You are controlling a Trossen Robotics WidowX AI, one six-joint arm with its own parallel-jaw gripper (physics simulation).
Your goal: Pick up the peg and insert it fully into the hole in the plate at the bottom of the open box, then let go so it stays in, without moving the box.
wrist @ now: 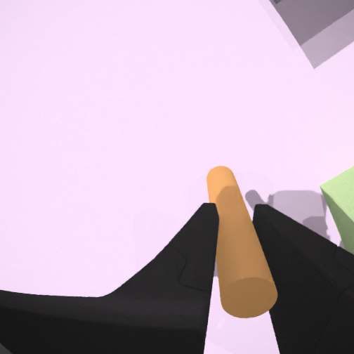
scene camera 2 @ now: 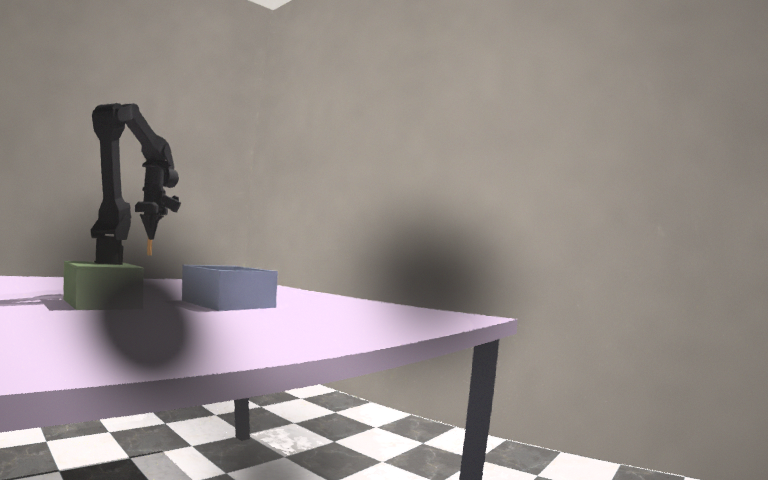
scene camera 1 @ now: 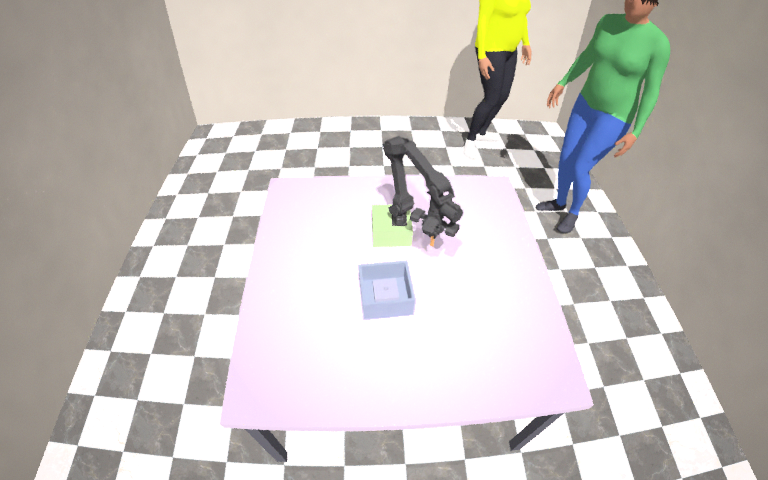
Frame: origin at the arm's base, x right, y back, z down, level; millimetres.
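Seen in the pictures: gripper, fingertip midpoint: (scene camera 2: 151,239) (scene camera 1: 432,237); arm's base, link origin: (scene camera 2: 108,263) (scene camera 1: 399,220).
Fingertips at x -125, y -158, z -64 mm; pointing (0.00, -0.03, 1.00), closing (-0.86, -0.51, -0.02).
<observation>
Offsets run from my fingertips to a thing's middle. "*": to the spot under its first point. Level surfaces: height alone.
An orange cylindrical peg {dx -2, dy +3, dz +5 mm} (scene camera 1: 432,242) (scene camera 2: 149,247) (wrist: 245,298) is held between the fingers of my gripper (scene camera 1: 432,234) (scene camera 2: 149,238) (wrist: 233,215). The gripper is shut on it. The peg points down, roughly upright, with its lower end in the air above the table. The open blue-grey box {dx +179, dy -174, dz +112 mm} (scene camera 1: 387,309) (scene camera 2: 247,289) stands apart from it, nearer the table's middle; a corner of the box (wrist: 322,20) shows at the wrist view's upper right. On its bottom lies a pale square plate {dx +179, dy -174, dz +126 mm} (scene camera 1: 377,293) with a small hole {* dx +177, dy -165, dz +115 mm} (scene camera 1: 386,288). The plate is hidden in the second scene view.
A green block (scene camera 1: 390,238) (scene camera 2: 101,286) (wrist: 345,200) stands beside the gripper, by the arm's base. The pink table {dz +161 mm} (scene camera 1: 305,367) (scene camera 2: 339,333) carries both block and box. Two people, one in yellow (scene camera 1: 504,25) and one in green (scene camera 1: 617,67), stand behind the table. Dark blurred spots cover parts of the second scene view.
</observation>
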